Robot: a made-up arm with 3 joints. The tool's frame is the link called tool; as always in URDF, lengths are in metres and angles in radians. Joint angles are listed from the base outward.
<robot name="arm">
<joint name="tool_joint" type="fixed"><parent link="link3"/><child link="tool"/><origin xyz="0.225 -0.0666 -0.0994" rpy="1.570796 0 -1.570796"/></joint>
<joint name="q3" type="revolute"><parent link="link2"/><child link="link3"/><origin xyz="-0.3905 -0.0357 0.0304" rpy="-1.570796 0 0"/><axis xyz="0 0 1"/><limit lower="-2.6" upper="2.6"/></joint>
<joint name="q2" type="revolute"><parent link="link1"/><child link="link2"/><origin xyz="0.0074 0.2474 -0.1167" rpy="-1.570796 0 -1.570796"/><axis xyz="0 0 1"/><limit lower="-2.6" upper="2.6"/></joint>
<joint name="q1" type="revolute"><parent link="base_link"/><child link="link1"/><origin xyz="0 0 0.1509" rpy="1.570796 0 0"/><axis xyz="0 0 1"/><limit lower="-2.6" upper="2.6"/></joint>
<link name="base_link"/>
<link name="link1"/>
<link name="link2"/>
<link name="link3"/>
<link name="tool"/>
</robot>
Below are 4 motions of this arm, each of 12 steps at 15 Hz.
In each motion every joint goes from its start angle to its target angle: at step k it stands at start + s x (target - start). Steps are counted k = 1, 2, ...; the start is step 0. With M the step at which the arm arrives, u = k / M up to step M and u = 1 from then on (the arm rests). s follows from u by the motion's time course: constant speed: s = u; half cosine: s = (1 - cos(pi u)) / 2; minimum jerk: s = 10 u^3 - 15 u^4 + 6 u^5.
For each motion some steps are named. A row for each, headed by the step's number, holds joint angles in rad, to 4 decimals.
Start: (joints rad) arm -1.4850 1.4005 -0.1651
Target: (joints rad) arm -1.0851 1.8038 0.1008
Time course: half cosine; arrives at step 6
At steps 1, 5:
1: -1.4582 1.4275 -0.1473
5: -1.1119 1.7768 0.0830

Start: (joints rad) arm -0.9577 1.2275 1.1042
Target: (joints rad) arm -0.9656 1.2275 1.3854
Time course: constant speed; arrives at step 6
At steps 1, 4, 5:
1: -0.9590 1.2275 1.1511
4: -0.9630 1.2275 1.2917
5: -0.9643 1.2275 1.3385

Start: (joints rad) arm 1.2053 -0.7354 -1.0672
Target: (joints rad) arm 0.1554 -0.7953 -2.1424
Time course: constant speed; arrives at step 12
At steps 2, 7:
2: 1.0303 -0.7454 -1.2464
7: 0.5929 -0.7703 -1.6944

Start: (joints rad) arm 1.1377 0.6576 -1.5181
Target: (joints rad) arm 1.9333 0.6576 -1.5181
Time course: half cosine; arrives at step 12
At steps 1, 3, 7, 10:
1: 1.1513 0.6576 -1.5181
3: 1.2542 0.6576 -1.5181
7: 1.6385 0.6576 -1.5181
10: 1.8800 0.6576 -1.5181

